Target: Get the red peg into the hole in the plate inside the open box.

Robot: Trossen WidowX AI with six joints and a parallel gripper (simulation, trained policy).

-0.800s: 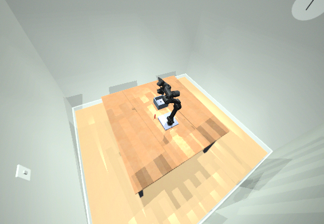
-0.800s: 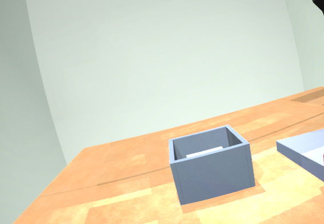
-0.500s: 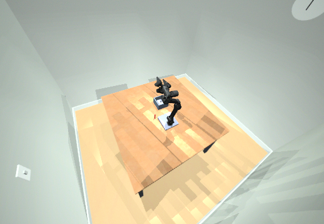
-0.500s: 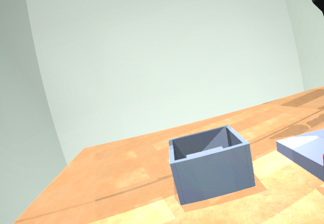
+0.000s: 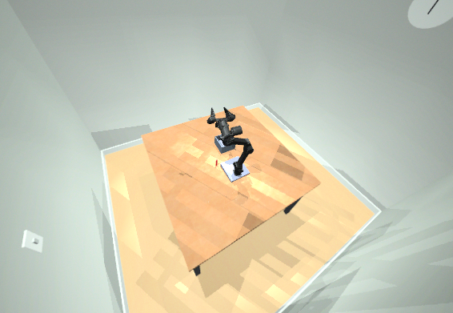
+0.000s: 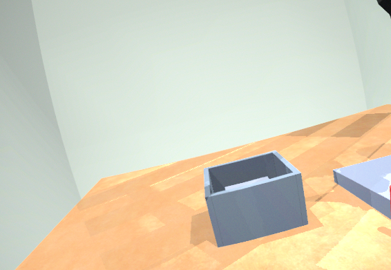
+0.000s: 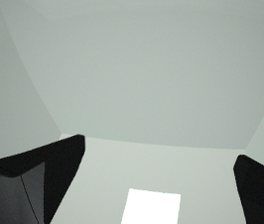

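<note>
Right now the red peg is 65 cm below my gripper tip, 3 cm to the right of it and 1 cm ahead of it. From my gripper tip the other things lie so: grey-blue box 66 cm below, 22 cm ahead, 18 cm to the right; pale plate 64 cm below, 22 cm ahead, 18 cm to the right.
</note>
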